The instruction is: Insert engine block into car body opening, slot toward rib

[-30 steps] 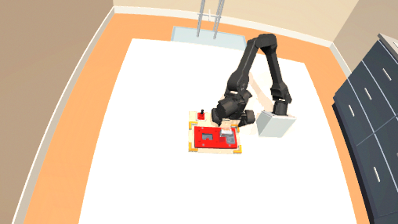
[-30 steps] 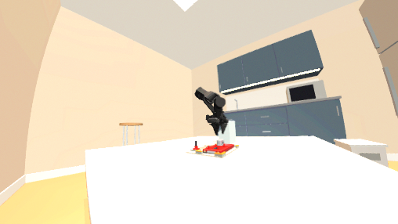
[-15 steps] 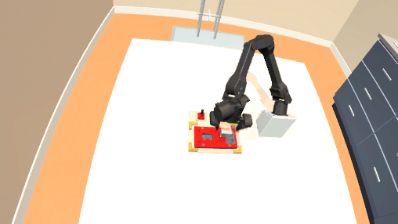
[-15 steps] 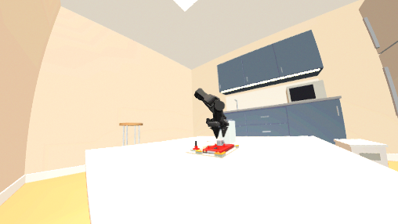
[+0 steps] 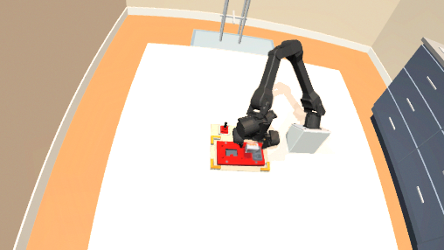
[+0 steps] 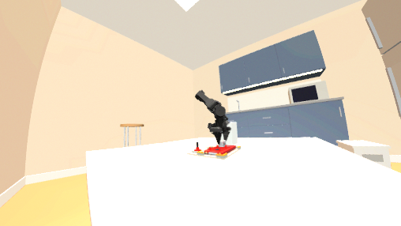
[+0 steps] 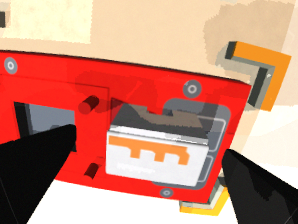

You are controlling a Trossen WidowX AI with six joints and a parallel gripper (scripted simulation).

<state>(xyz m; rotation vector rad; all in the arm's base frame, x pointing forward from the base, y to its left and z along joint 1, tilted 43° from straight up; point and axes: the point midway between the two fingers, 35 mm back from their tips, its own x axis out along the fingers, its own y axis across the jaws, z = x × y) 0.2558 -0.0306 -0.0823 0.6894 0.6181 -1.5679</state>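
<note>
The grey engine block is 1 cm below my gripper tip.
</note>
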